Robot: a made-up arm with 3 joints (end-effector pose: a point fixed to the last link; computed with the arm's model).
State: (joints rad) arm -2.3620 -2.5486 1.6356
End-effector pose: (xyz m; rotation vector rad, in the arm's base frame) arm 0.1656 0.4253 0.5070 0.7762 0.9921 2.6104
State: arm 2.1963 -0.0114 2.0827
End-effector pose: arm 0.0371 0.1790 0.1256 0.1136 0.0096 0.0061
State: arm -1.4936 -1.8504 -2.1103
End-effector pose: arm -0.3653 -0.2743 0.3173 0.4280 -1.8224 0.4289
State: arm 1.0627 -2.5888 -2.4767
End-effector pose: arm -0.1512 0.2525 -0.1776 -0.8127 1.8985 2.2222
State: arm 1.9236 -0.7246 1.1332
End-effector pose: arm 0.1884 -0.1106 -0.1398 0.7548 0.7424 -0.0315
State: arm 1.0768 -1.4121 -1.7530
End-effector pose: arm -0.4295 -0.0861 -0.3574 2.1989 -0.6296 -1.7905
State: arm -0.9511 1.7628 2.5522
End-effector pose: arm -0.1489 -0.4600 0.1925 1.8342 1.6236 -1.5751
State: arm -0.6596 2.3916 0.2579
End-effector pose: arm 0.0236 -0.0200 0.5568 -0.4246 0.4859 2.3867
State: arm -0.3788 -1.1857 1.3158
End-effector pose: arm 0.2738 -0.1944 0.2919 -1.4719 0.5974 -1.1805
